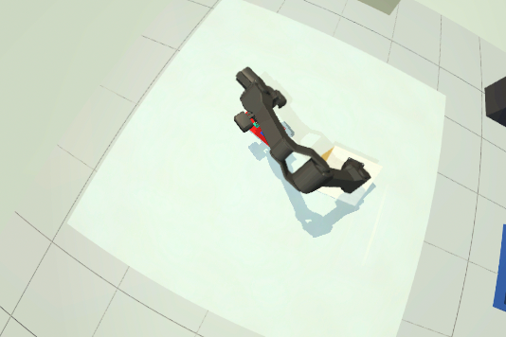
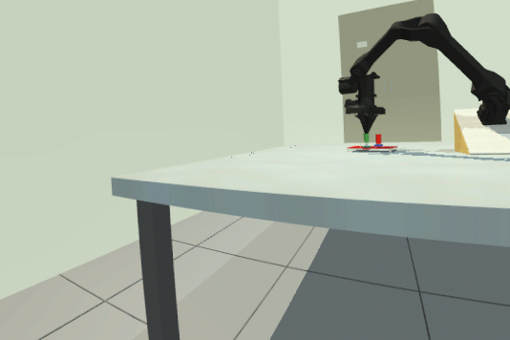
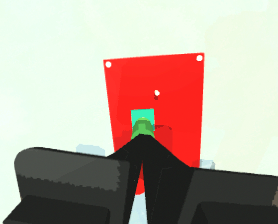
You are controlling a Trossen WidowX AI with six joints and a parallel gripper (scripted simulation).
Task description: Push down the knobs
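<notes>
Right now the green knob is 1 cm below my gripper tip. From my gripper tip the other things lie so: red knob 4 cm behind, 2 cm to the left, 2 cm below.
</notes>
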